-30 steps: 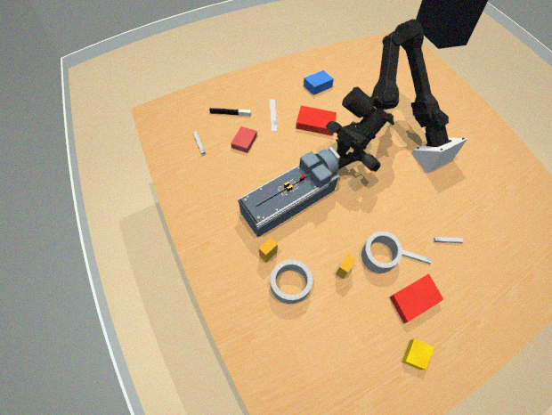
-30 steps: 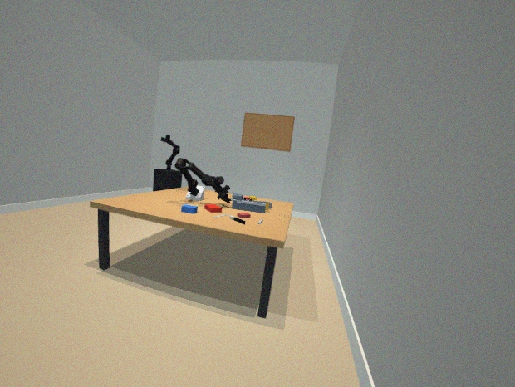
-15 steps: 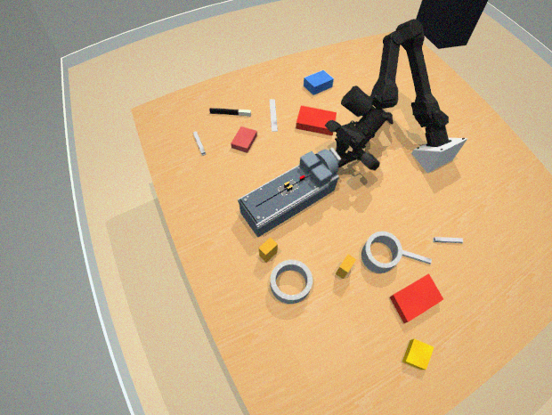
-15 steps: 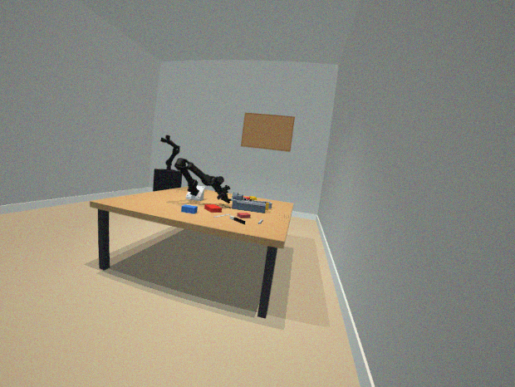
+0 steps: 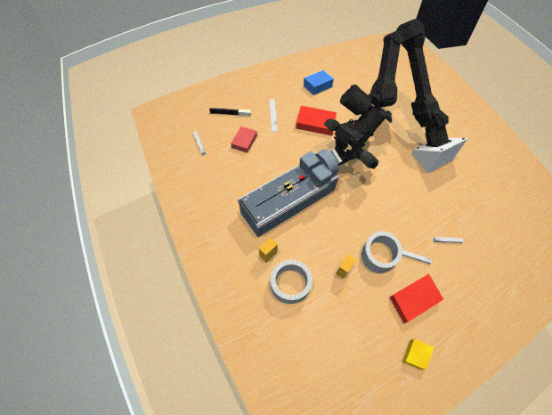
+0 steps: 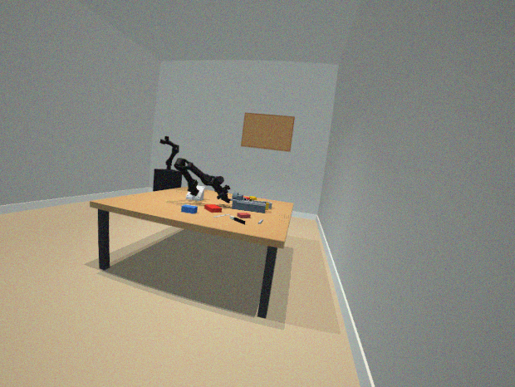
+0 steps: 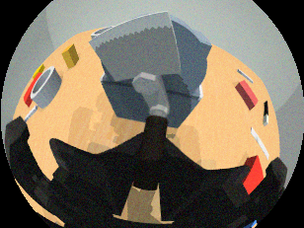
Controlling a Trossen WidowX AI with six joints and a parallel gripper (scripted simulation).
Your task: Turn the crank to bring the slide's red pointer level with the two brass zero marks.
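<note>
Right now the red pointer is 12 cm ahead of my gripper tip, 4 cm to the left of it and 5 cm above it. Round my gripper tip: red block 20 cm ahead, 20 cm to the right, 3 cm below; dark crank handle 2 cm behind, 3 cm above; black marker 19 cm ahead, 33 cm to the right, 3 cm below.
</note>
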